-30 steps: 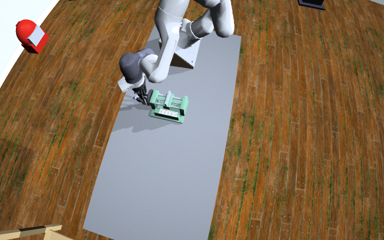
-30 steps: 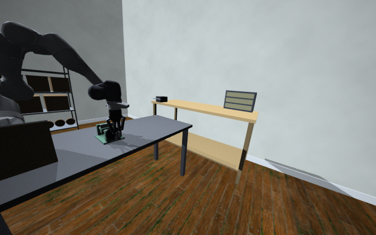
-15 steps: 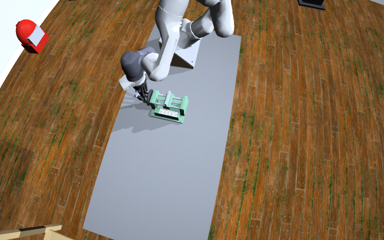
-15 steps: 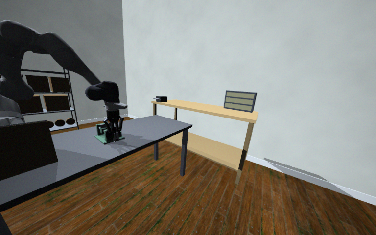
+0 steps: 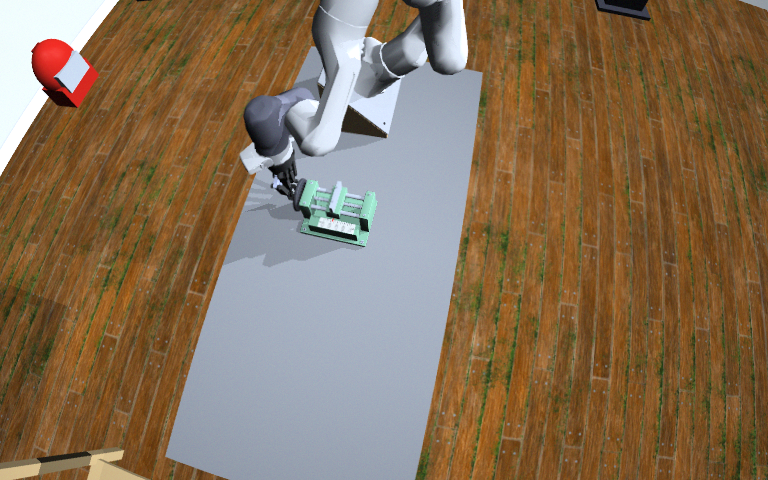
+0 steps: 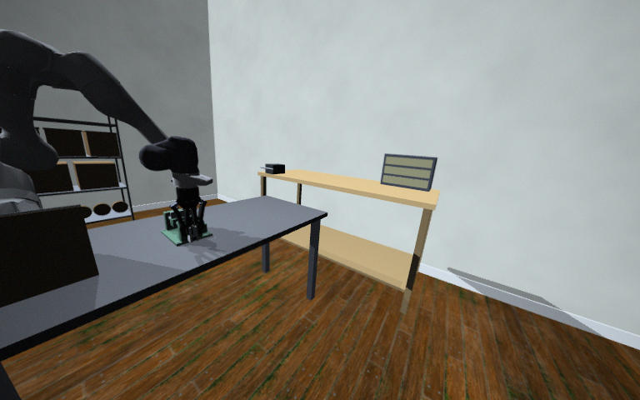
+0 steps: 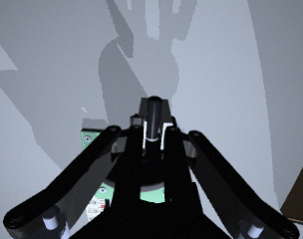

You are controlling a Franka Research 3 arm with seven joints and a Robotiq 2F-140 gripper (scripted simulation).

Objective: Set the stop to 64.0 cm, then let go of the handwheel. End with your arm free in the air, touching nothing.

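The stop carriage is 140 mm to the left of my hand, 50 mm ahead of it and 30 mm above it. Round my hand: dark handwheel: 20 mm to the left, 10 mm below, 10 mm ahead.
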